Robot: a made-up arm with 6 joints. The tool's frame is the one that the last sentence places.
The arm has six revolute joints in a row. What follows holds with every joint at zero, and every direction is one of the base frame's.
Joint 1 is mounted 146.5 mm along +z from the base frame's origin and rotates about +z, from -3.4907 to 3.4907 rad.
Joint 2 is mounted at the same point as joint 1 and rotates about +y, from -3.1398 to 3.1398 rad.
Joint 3 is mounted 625.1 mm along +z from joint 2 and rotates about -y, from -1.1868 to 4.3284 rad.
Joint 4 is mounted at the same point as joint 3 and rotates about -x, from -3.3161 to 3.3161 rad.
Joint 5 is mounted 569.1 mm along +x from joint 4 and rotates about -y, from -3.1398 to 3.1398 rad.
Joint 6 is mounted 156.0 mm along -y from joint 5 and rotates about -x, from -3.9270 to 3.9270 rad.
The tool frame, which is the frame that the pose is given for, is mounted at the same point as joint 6; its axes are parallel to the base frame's.
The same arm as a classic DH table. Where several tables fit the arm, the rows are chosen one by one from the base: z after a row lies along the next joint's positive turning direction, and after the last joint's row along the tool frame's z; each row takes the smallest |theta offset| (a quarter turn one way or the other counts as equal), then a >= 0, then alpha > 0; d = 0 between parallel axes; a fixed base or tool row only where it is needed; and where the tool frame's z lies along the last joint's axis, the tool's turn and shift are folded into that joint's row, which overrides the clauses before.
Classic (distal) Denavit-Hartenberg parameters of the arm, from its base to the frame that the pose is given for. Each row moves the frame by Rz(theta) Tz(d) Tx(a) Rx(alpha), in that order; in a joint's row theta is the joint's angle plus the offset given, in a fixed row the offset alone. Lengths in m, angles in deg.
joint 1: d 0.1465; theta0 0.00; a 0.0000; alpha -90.00
joint 2: d 0.0000; theta0 -90.00; a 0.6251; alpha 180.00
joint 3: d 0.0000; theta0 0.00; a 0.0000; alpha -90.00
joint 4: d -0.5691; theta0 0.00; a 0.0000; alpha 90.00
joint 5: d 0.1560; theta0 0.00; a 0.0000; alpha -90.00
joint 6: d 0.0000; theta0 90.00; a 0.0000; alpha 90.00
tool (fixed): d 0.0000; theta0 -90.00; a 0.0000; alpha 0.00
Joint limits (deg, base to tool): -200.00..200.00 -179.90..179.90 -68.00..248.00 -190.00..190.00 -179.90..179.90 -225.00..225.00

